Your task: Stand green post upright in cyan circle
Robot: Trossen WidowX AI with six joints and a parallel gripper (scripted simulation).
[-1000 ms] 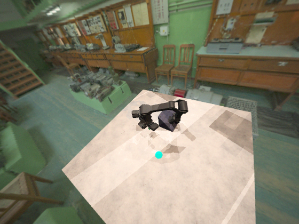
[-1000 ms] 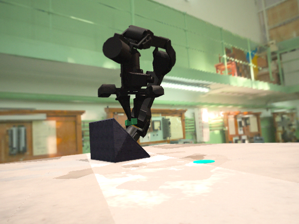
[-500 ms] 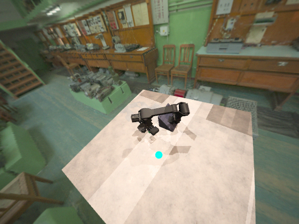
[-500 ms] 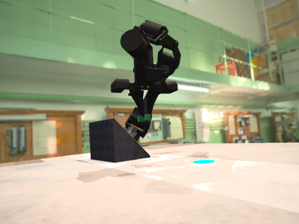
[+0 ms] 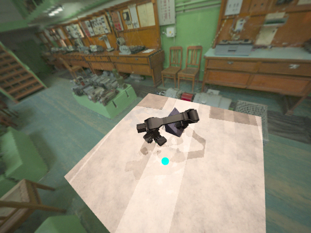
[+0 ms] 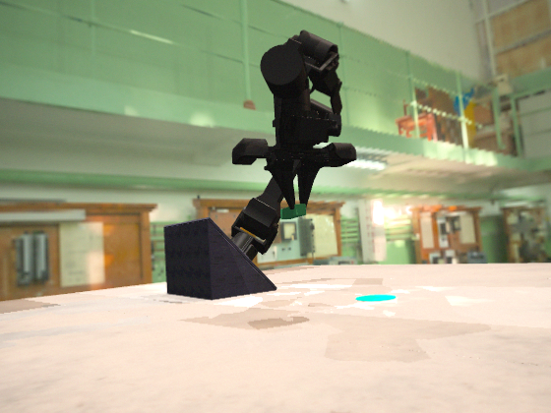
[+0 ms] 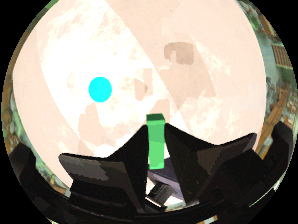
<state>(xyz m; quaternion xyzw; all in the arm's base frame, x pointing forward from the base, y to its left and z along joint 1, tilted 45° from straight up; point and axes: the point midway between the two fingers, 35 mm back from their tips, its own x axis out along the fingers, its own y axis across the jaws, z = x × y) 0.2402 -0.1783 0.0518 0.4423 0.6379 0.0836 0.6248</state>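
Right now my gripper tip is 140 mm above the cyan circle, 80 mm to the right of it and 70 mm short of it. The rest, counted from my gripper tip: green post: 20 mm behind, 10 mm to the left.
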